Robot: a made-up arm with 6 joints.
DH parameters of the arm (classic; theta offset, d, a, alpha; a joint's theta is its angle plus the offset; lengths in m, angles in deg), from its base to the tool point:
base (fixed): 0 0 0 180
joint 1: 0 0.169 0.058 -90
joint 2: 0 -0.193 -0.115 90
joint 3: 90 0.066 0.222 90
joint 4: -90 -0.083 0.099 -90
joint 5: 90 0.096 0.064 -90
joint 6: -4.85 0 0.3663 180
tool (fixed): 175.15 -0.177 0 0
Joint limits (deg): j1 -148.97..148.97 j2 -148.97..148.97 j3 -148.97..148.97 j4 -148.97..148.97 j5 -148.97..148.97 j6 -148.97..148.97
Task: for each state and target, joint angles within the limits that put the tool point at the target. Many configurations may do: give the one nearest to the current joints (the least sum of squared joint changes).
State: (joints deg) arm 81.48 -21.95 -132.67 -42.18 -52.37 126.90
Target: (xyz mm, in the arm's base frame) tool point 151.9 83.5 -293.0
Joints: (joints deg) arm 99.12 -40.84 -134.63 -6.33 -34.77 123.91
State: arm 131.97 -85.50 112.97 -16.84 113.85 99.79
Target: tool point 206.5 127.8 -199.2
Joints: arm 125.73 -48.64 106.63 -34.72 96.93 82.61
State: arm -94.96 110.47 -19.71 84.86 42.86 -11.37
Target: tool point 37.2 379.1 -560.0
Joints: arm -82.32 101.11 -31.64 85.03 28.02 -4.19
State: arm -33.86 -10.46 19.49 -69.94 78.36 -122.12
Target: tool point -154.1 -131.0 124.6
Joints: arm -28.23 23.58 33.73 -66.96 73.74 -121.06
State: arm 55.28 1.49 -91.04 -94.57 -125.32 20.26
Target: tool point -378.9 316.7 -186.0
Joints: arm 11.89 -16.46 -68.23 -108.77 -110.85 4.79
